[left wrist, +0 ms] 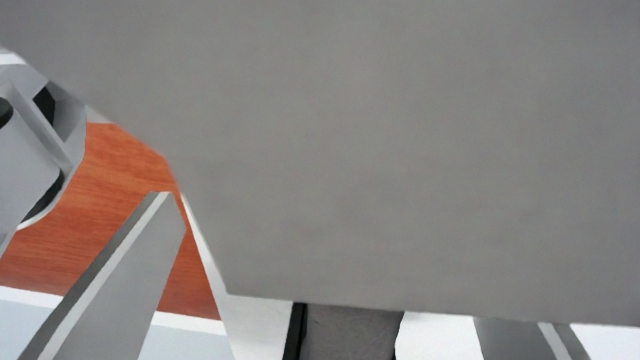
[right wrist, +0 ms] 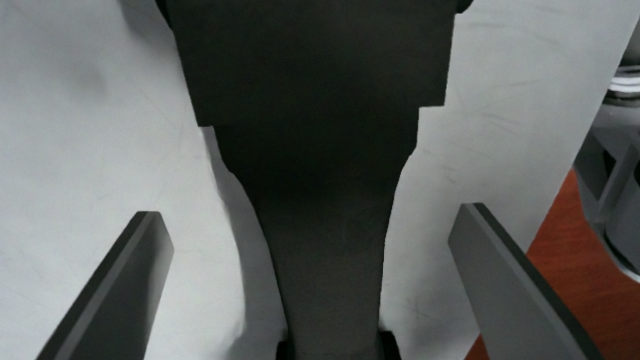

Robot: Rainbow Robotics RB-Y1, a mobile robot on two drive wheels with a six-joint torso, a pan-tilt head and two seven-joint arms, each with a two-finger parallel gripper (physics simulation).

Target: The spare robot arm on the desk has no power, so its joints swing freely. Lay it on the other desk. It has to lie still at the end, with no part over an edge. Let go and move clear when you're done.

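Note:
The spare arm (left wrist: 375, 165) (right wrist: 320, 150) lies on a white desk (left wrist: 260, 322) (right wrist: 90, 160). In the left wrist view a big grey part of it is very close to the camera and hides most of the scene; a narrower dark link comes out below. In the right wrist view its dark link narrows towards the bottom, with clear gaps to both fingers. My left gripper (left wrist: 317, 215) is open, with its right finger mostly hidden behind the grey part. My right gripper (right wrist: 313, 227) is open, its fingers wide on either side of the link. Contact on the left cannot be seen.
Grey jointed machine parts (left wrist: 30, 165) (right wrist: 617, 200) stand beyond the desk's edge, at the left of the left wrist view and the right of the right wrist view. A red-brown wooden surface (left wrist: 120, 170) (right wrist: 565, 250) shows past that edge.

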